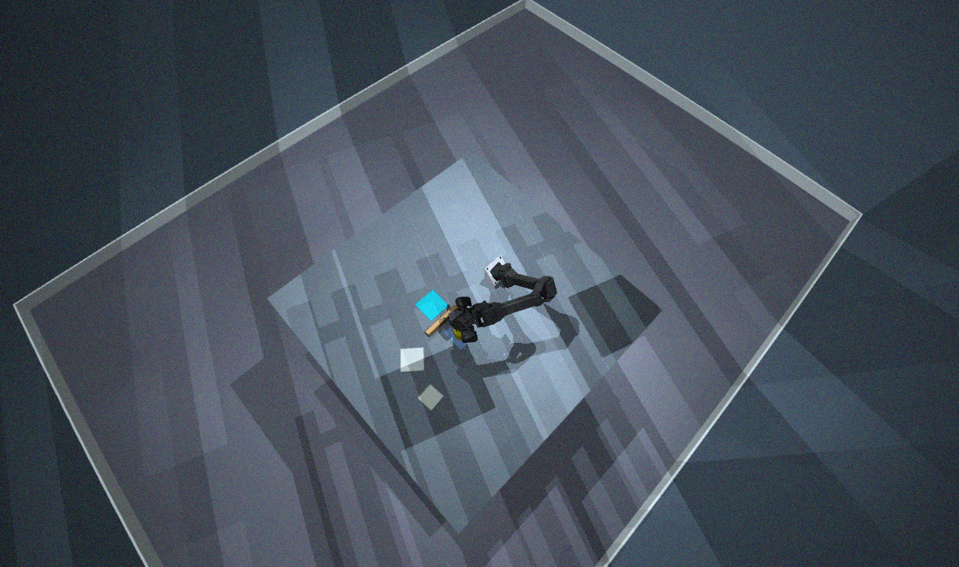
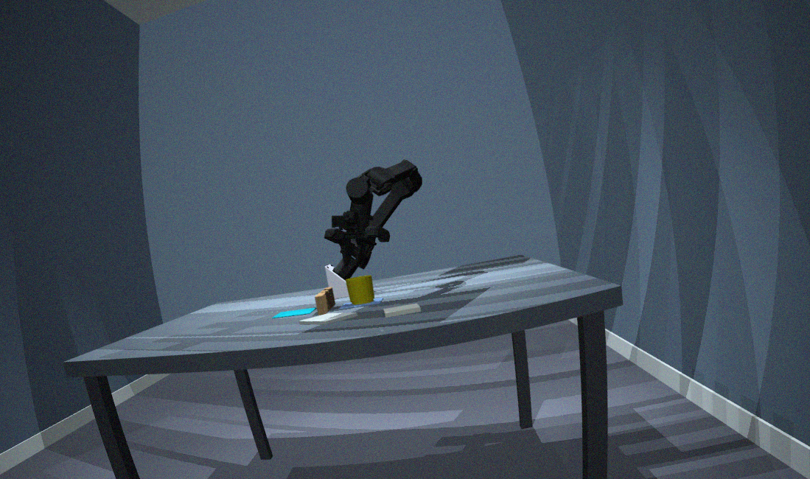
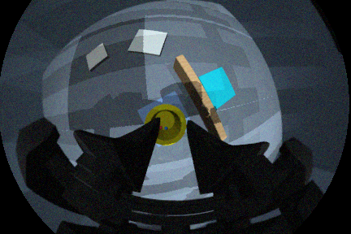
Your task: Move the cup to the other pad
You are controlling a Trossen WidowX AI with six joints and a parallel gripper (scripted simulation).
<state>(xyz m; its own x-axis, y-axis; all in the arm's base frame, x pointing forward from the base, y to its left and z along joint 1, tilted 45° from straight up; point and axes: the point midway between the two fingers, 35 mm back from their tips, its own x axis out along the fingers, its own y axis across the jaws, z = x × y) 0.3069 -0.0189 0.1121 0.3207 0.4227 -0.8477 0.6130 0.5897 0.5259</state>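
Right now my gripper tip is 70 mm above the yellow cup, 10 mm to the right of it and 10 mm past it. The rest, counted from my gripper tip: pale blue pad (110 mm below, 10 mm to the left, 10 mm behind); then wooden block (90 mm to the right, 90 mm below, 10 mm behind); then bright cyan pad (180 mm to the right, 110 mm below, 10 mm behind).
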